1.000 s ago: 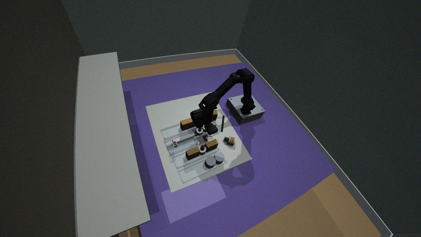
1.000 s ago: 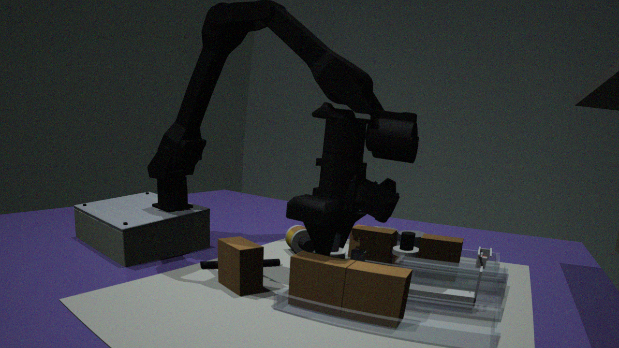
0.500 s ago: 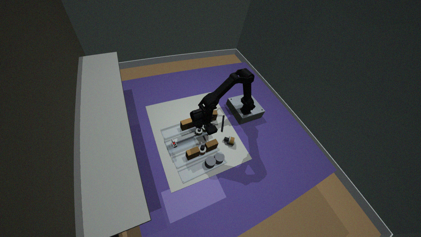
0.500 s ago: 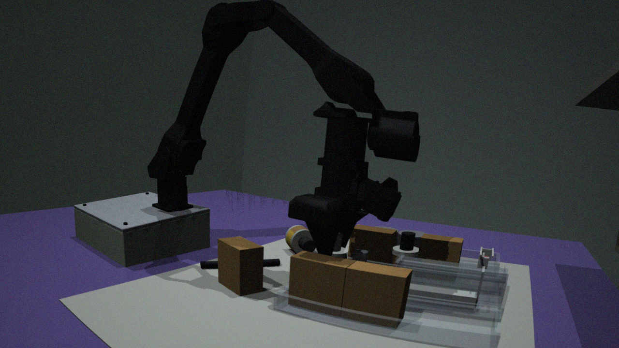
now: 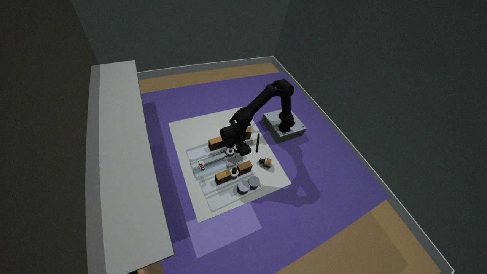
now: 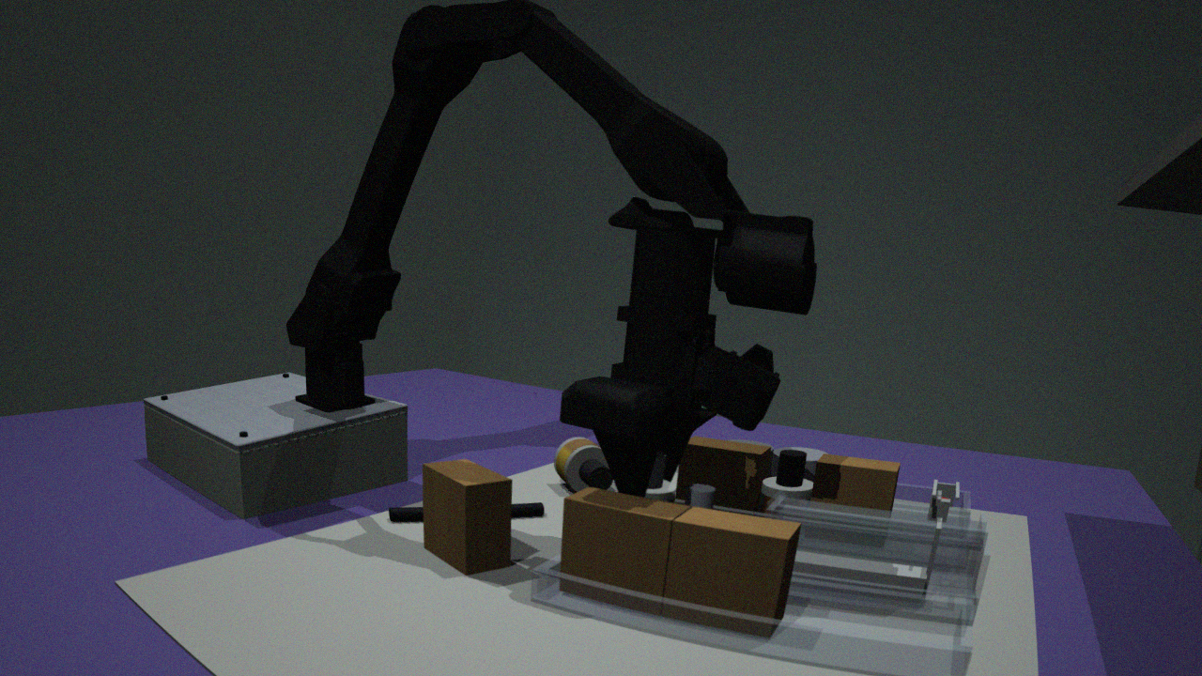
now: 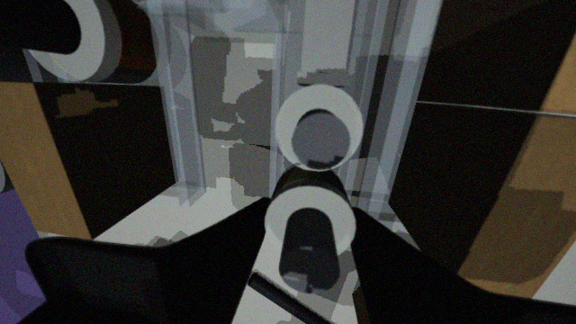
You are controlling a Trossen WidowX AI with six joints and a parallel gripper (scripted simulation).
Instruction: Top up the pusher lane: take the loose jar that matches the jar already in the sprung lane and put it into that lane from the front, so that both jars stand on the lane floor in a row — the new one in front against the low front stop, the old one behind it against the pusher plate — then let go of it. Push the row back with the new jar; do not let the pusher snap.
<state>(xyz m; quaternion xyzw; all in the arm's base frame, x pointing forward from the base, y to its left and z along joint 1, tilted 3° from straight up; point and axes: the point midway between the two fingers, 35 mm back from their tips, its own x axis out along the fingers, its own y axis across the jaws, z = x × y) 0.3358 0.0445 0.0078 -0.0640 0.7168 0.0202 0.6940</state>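
Right now my gripper tip is 90 mm past the brown box, 100 mm to the left of it and 10 mm above it. Round my gripper tip: red mark: 220 mm ahead, 70 mm to the left, 20 mm above; black rod: 160 mm behind, 30 mm to the right, 40 mm below; pusher plate: 150 mm ahead, 50 mm to the left.
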